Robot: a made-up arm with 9 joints. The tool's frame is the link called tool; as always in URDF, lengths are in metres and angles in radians.
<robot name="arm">
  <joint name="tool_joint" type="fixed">
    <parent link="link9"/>
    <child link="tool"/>
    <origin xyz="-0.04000 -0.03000 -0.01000" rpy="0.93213 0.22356 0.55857"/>
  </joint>
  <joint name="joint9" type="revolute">
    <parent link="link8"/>
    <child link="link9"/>
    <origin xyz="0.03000 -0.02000 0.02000"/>
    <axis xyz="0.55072 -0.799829 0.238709"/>
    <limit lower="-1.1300" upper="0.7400"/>
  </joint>
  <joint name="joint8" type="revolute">
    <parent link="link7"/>
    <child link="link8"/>
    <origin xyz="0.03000 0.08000 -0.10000"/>
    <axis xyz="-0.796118 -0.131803 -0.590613"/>
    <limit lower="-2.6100" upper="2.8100"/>
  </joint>
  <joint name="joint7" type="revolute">
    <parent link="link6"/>
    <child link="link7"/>
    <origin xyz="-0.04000 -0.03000 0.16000"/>
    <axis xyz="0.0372 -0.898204 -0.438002"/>
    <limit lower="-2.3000" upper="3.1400"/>
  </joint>
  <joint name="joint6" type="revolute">
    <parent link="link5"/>
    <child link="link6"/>
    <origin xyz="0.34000 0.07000 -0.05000"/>
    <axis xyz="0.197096 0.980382 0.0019"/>
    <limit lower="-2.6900" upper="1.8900"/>
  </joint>
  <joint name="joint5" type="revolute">
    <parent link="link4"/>
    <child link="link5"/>
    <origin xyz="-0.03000 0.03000 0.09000"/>
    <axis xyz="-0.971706 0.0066 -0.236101"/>
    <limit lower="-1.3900" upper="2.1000"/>
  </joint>
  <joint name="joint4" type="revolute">
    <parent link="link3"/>
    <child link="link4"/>
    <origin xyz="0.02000 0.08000 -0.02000"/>
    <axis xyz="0 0 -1"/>
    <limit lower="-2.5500" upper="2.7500"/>
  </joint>
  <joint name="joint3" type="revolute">
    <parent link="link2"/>
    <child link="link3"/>
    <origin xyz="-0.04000 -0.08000 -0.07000"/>
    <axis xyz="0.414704 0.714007 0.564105"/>
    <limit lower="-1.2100" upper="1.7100"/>
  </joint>
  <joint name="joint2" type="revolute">
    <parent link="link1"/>
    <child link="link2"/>
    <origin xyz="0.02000 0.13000 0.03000"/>
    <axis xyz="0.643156 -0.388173 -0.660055"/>
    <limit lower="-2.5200" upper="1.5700"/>
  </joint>
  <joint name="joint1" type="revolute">
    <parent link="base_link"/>
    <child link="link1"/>
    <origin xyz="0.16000 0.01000 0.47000"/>
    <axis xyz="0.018 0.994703 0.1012"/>
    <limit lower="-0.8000" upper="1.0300"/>
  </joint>
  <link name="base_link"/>
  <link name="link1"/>
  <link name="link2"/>
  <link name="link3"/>
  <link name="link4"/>
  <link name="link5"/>
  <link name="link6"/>
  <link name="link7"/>
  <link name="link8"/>
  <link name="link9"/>
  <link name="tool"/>
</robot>
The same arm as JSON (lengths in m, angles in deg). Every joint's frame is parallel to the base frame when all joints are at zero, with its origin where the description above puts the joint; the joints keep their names.
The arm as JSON. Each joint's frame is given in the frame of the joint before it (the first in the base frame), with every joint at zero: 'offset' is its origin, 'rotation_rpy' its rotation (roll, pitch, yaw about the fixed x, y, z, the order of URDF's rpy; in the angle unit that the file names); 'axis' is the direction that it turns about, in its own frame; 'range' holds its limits. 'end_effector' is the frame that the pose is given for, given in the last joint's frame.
{
  "length_unit": "m",
  "angle_unit": "deg",
  "chain": [
    {
      "id": "joint1",
      "offset": [
        0.16,
        0.01,
        0.47
      ],
      "rotation_rpy": [
        0.0,
        0.0,
        0.0
      ],
      "axis": [
        0.018,
        0.994703,
        0.1012
      ],
      "range": [
        -45.84,
        59.01
      ]
    },
    {
      "id": "joint2",
      "offset": [
        0.02,
        0.13,
        0.03
      ],
      "rotation_rpy": [
        0.0,
        0.0,
        0.0
      ],
      "axis": [
        0.643156,
        -0.388173,
        -0.660055
      ],
      "range": [
        -144.39,
        89.95
      ]
    },
    {
      "id": "joint3",
      "offset": [
        -0.04,
        -0.08,
        -0.07
      ],
      "rotation_rpy": [
        0.0,
        0.0,
        0.0
      ],
      "axis": [
        0.414704,
        0.714007,
        0.564105
      ],
      "range": [
        -69.33,
        97.98
      ]
    },
    {
      "id": "joint4",
      "offset": [
        0.02,
        0.08,
        -0.02
      ],
      "rotation_rpy": [
        0.0,
        0.0,
        0.0
      ],
      "axis": [
        0.0,
        0.0,
        -1.0
      ],
      "range": [
        -146.1,
        157.56
      ]
    },
    {
      "id": "joint5",
      "offset": [
        -0.03,
        0.03,
        0.09
      ],
      "rotation_rpy": [
        0.0,
        0.0,
        0.0
      ],
      "axis": [
        -0.971706,
        0.0066,
        -0.236101
      ],
      "range": [
        -79.64,
        120.32
      ]
    },
    {
      "id": "joint6",
      "offset": [
        0.34,
        0.07,
        -0.05
      ],
      "rotation_rpy": [
        0.0,
        0.0,
        0.0
      ],
      "axis": [
        0.197096,
        0.980382,
        0.0019
      ],
      "range": [
        -154.13,
        108.29
      ]
    },
    {
      "id": "joint7",
      "offset": [
        -0.04,
        -0.03,
        0.16
      ],
      "rotation_rpy": [
        0.0,
        0.0,
        0.0
      ],
      "axis": [
        0.0372,
        -0.898204,
        -0.438002
      ],
      "range": [
        -131.78,
        179.91
      ]
    },
    {
      "id": "joint8",
      "offset": [
        0.03,
        0.08,
        -0.1
      ],
      "rotation_rpy": [
        0.0,
        0.0,
        0.0
      ],
      "axis": [
        -0.796118,
        -0.131803,
        -0.590613
      ],
      "range": [
        -149.54,
        161.0
      ]
    },
    {
      "id": "joint9",
      "offset": [
        0.03,
        -0.02,
        0.02
      ],
      "rotation_rpy": [
        0.0,
        0.0,
        0.0
      ],
      "axis": [
        0.55072,
        -0.799829,
        0.238709
      ],
      "range": [
        -64.74,
        42.4
      ]
    }
  ],
  "end_effector": {
    "offset": [
      -0.04,
      -0.03,
      -0.01
    ],
    "rotation_rpy": [
      53.41,
      12.81,
      32.0
    ]
  }
}

